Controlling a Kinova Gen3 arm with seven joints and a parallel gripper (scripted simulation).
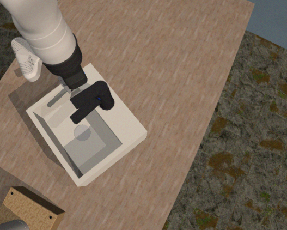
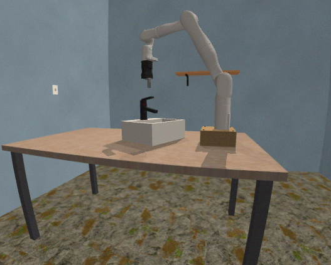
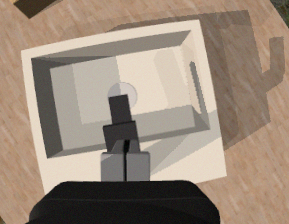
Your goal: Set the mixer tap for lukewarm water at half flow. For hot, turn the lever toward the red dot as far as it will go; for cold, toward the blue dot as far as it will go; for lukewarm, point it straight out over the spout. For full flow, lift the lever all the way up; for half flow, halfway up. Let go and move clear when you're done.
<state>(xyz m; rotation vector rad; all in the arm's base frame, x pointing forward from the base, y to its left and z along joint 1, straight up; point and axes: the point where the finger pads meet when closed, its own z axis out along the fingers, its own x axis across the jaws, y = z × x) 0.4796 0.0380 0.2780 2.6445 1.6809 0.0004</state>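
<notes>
Now: hand 9 cm above the lever, 2 cm short of it and 1 cm to the left of it. Round my hand: white sink basin (33 cm below, 5 cm behind, 1 cm to the left); then black mixer tap (14 cm below, 4 cm ahead, 2 cm to the right).
</notes>
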